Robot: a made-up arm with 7 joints. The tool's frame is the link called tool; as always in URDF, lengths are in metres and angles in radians. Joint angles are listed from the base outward. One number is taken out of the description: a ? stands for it. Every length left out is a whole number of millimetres.
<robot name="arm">
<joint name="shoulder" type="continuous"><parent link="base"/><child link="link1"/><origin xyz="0.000 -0.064 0.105" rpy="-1.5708 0.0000 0.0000"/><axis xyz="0 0 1"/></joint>
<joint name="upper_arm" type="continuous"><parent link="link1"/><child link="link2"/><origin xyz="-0.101 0.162 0.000" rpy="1.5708 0.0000 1.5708"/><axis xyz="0 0 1"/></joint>
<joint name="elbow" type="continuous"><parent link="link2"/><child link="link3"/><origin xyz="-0.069 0.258 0.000" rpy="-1.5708 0.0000 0.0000"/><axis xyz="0 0 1"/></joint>
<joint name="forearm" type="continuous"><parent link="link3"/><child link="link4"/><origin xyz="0.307 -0.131 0.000" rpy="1.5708 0.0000 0.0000"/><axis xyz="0 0 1"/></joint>
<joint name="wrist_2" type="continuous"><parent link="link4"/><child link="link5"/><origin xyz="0.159 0.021 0.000" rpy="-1.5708 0.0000 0.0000"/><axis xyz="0 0 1"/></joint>
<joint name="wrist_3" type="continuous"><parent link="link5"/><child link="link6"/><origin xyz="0.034 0.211 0.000" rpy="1.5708 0.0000 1.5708"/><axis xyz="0 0 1"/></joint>
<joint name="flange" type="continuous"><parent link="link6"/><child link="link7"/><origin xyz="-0.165 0.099 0.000" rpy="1.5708 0.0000 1.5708"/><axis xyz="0 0 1"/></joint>
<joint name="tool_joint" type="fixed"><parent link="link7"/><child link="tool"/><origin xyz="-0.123 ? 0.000" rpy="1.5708 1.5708 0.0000"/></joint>
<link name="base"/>
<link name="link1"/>
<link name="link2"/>
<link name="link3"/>
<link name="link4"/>
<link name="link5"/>
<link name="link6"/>
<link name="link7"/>
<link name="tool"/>
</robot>
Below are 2 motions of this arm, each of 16 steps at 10 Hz.
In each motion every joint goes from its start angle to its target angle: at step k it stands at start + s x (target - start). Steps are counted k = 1, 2, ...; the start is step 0. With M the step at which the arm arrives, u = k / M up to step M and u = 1 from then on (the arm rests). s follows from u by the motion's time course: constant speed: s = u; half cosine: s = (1 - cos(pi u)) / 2; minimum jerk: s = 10 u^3 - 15 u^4 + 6 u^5.
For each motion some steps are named. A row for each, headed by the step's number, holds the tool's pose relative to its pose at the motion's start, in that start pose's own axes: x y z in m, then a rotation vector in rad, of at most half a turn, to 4 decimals.
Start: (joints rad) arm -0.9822 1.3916 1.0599 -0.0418 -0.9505 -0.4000 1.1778
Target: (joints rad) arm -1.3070 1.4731 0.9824 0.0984 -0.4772 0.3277 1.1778
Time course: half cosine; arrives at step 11
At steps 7, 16:
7: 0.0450 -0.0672 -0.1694 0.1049 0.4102 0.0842
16: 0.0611 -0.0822 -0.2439 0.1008 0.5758 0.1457

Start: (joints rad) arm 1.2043 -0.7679 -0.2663 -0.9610 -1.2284 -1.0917 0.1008
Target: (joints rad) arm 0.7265 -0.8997 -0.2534 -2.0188 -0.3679 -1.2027 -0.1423
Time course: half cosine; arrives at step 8
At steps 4, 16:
4: -0.1150 -0.0377 -0.1130 0.3413 0.6648 0.5167
16: -0.1954 -0.1097 -0.1891 0.6341 1.5516 0.7482

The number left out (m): -0.111
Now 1 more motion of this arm.
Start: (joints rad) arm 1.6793 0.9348 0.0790 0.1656 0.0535 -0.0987 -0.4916
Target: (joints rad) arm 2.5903 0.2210 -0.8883 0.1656 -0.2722 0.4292 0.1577
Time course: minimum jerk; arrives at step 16
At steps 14, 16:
14: -0.0470 -0.1494 0.2230 -1.3229 -0.7330 -0.4945
16: -0.0493 -0.1492 0.2250 -1.3396 -0.7375 -0.4962

